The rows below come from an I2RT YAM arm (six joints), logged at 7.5 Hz.
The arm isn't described. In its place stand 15 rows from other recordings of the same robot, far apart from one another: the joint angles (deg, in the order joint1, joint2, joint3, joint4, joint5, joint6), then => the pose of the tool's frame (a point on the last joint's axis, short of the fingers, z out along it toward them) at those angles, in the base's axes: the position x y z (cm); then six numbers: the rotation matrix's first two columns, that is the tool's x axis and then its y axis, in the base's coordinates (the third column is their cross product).
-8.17 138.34 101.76 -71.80 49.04 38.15 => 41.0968, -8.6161, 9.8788, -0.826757, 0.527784, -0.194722, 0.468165, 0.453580, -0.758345
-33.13 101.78 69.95 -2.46 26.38 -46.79 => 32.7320, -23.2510, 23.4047, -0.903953, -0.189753, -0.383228, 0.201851, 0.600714, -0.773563
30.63 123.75 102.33 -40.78 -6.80 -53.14 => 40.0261, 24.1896, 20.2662, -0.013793, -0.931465, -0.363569, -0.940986, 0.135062, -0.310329
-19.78 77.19 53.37 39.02 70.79 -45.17 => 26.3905, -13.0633, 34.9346, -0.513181, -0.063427, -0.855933, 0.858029, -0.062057, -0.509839
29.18 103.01 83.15 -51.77 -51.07 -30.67 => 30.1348, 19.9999, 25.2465, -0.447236, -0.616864, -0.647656, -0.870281, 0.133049, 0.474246
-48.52 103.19 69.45 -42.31 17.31 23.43 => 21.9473, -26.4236, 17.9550, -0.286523, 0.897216, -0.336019, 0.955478, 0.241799, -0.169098
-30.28 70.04 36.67 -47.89 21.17 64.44 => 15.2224, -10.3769, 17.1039, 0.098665, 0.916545, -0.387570, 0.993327, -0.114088, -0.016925
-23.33 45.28 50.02 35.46 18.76 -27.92 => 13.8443, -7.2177, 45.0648, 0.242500, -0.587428, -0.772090, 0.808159, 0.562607, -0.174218
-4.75 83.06 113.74 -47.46 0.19 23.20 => 27.2177, -2.2734, 52.0537, -0.230573, 0.414457, -0.880376, 0.192359, 0.906314, 0.376288
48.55 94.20 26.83 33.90 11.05 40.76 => 19.0372, 20.5249, 11.3662, -0.687718, 0.189314, -0.700860, -0.238689, 0.852767, 0.464561
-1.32 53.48 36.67 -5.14 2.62 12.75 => 21.6300, -0.6612, 27.1293, -0.350050, 0.228591, -0.908411, 0.146261, 0.971211, 0.188034
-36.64 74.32 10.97 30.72 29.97 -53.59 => 15.0237, -13.3901, 11.9087, -0.944553, -0.166356, -0.283099, 0.159028, 0.522541, -0.837652
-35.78 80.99 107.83 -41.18 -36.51 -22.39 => 23.1091, -14.0437, 51.2982, -0.186659, -0.242857, -0.951934, -0.074412, 0.969676, -0.232792
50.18 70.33 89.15 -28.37 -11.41 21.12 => 15.5369, 19.7346, 47.9857, -0.415402, 0.053324, -0.908074, -0.780563, 0.491698, 0.385945
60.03 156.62 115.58 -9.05 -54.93 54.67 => 24.8066, 48.8510, 3.0204, -0.841672, -0.521212, 0.141159, -0.126922, 0.445040, 0.886471
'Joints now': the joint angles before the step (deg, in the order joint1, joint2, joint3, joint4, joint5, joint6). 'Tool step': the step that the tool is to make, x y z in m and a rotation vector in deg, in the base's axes. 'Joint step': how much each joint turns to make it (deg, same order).
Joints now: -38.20 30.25 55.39 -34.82 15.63 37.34
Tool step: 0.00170 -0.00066 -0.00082 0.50 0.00 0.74
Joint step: 0.05 0.30 -0.07 -0.01 -0.75 0.28
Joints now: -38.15 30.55 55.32 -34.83 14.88 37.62
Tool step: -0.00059 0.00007 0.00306 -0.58 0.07 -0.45
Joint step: 0.01 0.23 0.63 0.02 0.54 -0.43
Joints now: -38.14 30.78 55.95 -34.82 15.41 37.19
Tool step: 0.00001 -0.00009 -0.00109 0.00 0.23 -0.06
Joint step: -0.01 -0.10 -0.22 -0.02 0.07 -0.14
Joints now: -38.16 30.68 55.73 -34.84 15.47 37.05
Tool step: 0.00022 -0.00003 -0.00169 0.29 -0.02 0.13
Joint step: 0.01 -0.14 -0.35 -0.02 -0.16 0.22
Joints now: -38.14 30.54 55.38 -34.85 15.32 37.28
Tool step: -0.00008 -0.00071 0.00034 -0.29 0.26 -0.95
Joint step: -0.01 0.13 0.05 0.12 1.00 -0.23
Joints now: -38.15 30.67 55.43 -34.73 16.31 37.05
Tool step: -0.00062 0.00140 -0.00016 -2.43 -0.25 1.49
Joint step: 0.00 -1.03 -1.10 2.32 -1.20 -2.04
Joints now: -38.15 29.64 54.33 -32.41 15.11 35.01
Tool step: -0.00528 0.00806 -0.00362 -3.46 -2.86 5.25
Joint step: -0.04 -3.81 -2.91 3.81 -5.18 -1.48
